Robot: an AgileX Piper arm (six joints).
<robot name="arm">
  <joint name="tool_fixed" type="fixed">
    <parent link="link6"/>
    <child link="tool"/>
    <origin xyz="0 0 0" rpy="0 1.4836 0"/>
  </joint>
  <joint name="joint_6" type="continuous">
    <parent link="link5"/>
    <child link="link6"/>
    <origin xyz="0.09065 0 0.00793" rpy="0 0 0"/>
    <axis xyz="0.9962 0 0.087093"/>
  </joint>
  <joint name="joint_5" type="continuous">
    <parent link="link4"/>
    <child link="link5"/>
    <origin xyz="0 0 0" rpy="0 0 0"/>
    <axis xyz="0 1 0"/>
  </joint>
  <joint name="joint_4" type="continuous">
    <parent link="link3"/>
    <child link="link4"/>
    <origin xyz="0.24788 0 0.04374" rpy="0 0 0"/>
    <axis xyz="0.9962 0 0.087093"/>
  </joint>
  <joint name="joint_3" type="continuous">
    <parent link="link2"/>
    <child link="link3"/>
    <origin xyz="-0.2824 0 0.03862" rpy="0 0 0"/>
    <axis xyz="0 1 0"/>
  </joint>
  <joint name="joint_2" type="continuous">
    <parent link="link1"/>
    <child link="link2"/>
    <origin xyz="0 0 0" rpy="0 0 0"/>
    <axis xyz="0 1 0"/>
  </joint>
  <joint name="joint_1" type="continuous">
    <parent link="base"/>
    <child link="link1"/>
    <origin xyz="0 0 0.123" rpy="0 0 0"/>
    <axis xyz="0 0 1"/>
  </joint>
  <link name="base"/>
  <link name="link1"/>
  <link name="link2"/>
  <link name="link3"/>
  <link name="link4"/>
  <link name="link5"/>
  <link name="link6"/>
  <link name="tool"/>
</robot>
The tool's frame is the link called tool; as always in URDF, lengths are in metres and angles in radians. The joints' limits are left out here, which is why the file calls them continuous.
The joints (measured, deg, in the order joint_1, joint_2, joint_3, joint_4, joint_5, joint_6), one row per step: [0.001 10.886 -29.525 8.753 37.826 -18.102]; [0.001 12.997 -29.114 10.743 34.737 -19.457]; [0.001 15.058 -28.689 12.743 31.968 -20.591]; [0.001 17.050 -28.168 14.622 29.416 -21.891]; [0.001 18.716 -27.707 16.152 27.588 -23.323]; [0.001 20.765 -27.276 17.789 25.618 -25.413]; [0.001 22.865 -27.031 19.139 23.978 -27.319]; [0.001 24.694 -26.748 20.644 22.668 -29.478]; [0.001 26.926 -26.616 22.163 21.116 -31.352]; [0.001 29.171 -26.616 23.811 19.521 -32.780]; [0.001 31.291 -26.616 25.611 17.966 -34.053]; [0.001 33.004 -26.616 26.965 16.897 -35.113]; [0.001 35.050 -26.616 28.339 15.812 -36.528]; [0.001 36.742 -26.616 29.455 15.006 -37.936]
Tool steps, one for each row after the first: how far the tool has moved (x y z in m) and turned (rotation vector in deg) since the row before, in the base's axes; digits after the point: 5 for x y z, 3 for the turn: [0.00879 0.00117 0.00117 0.728 -0.658 0.589]; [0.00846 0.00096 0.00032 0.974 -0.352 0.402]; [0.00820 0.00066 -0.00082 0.714 -0.123 0.266]; [0.00668 0.00044 -0.00155 0.217 0.183 0.238]; [0.00787 0.00030 -0.00189 -0.297 0.323 0.261]; [0.00766 0.00010 -0.00176 -0.417 0.536 0.167]; [0.00658 0.00024 -0.00230 -0.523 0.590 0.287]; [0.00783 0.00000 -0.00201 -0.227 0.664 0.061]; [0.00780 -0.00009 -0.00152 0.318 0.583 -0.147]; [0.00736 -0.00014 -0.00163 0.601 0.536 -0.264]; [0.00583 -0.00014 -0.00182 0.341 0.614 -0.192]; [0.00681 -0.00022 -0.00275 0.010 0.900 -0.151]; [0.00553 -0.00018 -0.00260 -0.245 0.806 -0.044]
